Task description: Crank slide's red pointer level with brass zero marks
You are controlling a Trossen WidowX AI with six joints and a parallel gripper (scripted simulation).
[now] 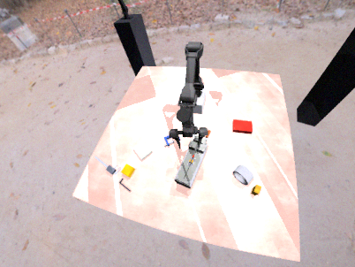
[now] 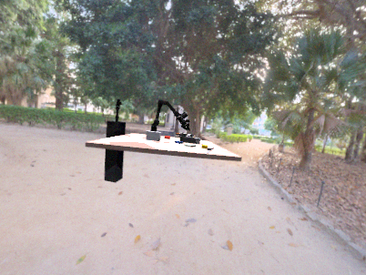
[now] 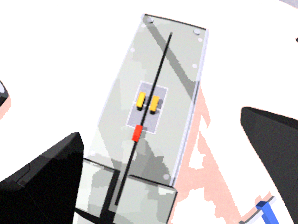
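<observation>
My gripper tip is 150 mm past the crank handle, 50 mm to the right of it and 60 mm above it. The rest, counted from my gripper tip: yellow block: 210 mm ahead, 330 mm to the right, 140 mm below; then white tile: 60 mm ahead, 320 mm to the right, 150 mm below; then red pointer: 10 mm ahead, 20 mm to the left, 70 mm below.
</observation>
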